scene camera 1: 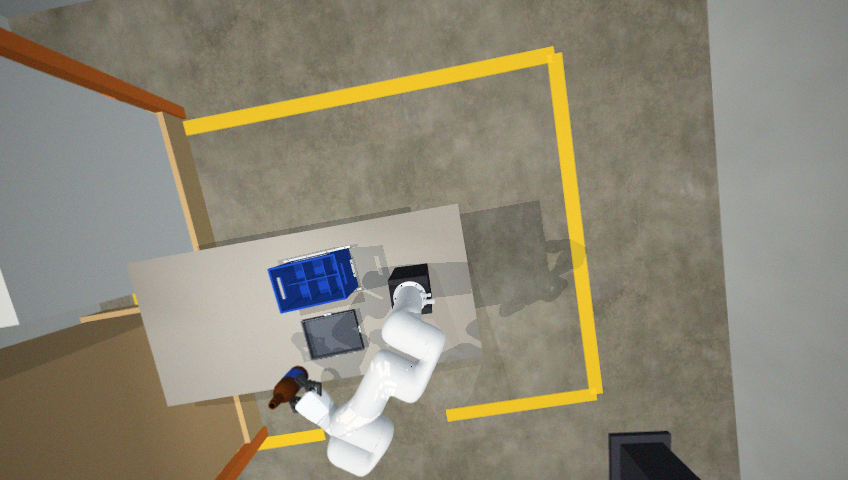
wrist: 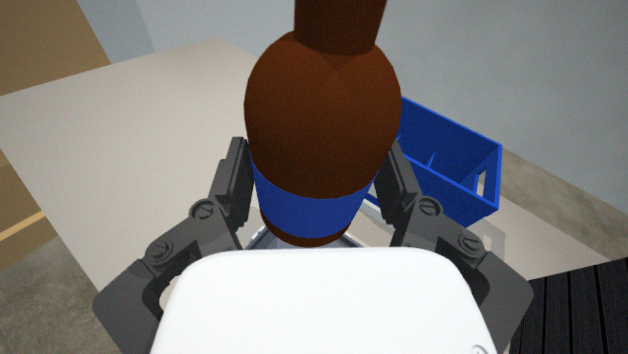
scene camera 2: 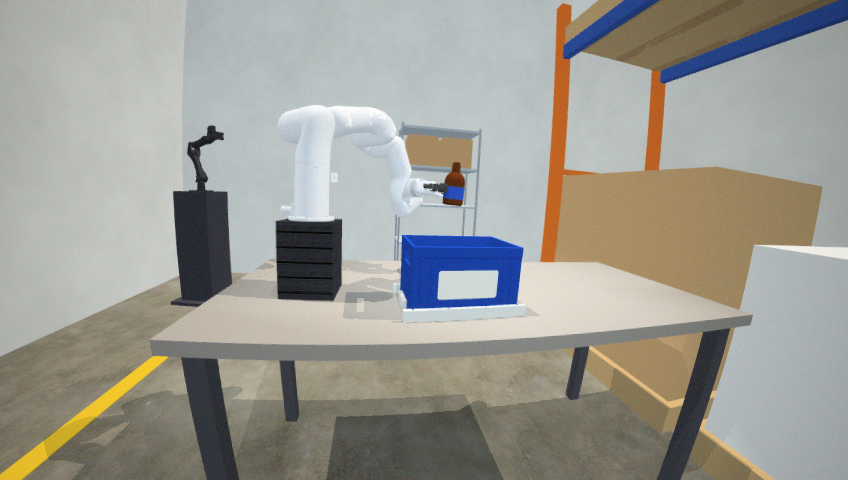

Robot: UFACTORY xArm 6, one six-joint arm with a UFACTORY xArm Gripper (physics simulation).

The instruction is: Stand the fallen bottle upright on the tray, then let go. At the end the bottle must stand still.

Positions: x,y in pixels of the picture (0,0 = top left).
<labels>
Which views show the grey tray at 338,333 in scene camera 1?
Scene camera 1 and the wrist view only.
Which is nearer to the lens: the blue crate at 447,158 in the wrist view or the grey tray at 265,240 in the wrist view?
The grey tray.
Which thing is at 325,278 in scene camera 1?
A blue crate.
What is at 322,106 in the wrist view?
A brown bottle.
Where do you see a blue crate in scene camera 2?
At 436,271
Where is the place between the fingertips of the gripper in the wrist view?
At 314,153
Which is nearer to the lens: the brown bottle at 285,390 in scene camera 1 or the grey tray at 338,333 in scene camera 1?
The brown bottle.
</labels>
